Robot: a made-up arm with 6 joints.
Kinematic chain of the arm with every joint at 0, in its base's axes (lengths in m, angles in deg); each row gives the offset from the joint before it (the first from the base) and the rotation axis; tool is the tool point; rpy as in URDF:
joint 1: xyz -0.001 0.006 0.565 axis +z
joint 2: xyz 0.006 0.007 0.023 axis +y
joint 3: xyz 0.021 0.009 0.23 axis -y
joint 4: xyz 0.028 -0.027 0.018 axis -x
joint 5: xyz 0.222 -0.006 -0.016 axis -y
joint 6: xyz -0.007 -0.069 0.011 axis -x
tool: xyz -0.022 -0.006 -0.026 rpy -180 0 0
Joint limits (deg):
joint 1: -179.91..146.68
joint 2: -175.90..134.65
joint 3: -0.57..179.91
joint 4: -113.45..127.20
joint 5: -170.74..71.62
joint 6: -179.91..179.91
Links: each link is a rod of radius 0.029 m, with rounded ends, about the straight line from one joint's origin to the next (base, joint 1, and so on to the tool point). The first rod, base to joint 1, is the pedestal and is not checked.
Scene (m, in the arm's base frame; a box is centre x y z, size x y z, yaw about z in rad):
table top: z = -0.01
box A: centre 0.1 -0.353 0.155 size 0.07 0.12 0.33 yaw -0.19
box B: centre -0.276 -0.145 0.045 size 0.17 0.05 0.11 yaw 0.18
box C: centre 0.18 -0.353 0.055 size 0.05 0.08 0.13 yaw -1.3
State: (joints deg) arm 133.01 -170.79 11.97 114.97 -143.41 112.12
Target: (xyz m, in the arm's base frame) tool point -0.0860 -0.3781 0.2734
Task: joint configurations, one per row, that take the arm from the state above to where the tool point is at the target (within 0.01 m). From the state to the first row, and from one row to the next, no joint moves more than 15 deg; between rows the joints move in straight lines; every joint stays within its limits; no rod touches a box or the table.
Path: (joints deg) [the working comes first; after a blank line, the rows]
Joints at the target: 81.59 -156.57 24.07 123.62 -140.84 111.23
Straight joint move there: touches box A.

1: 127.66 -159.31 8.84 107.24 -135.72 106.04
2: 122.30 -147.83 5.70 99.50 -128.04 99.96
3: 116.95 -136.34 2.57 91.77 -120.35 93.88
4: 111.59 -124.86 -0.57 84.04 -112.67 87.80
5: 101.59 -135.43 7.64 97.23 -122.06 95.61
6: 91.59 -146.00 15.85 110.43 -131.45 103.42
7: 81.59 -156.57 24.07 123.62 -140.84 111.23

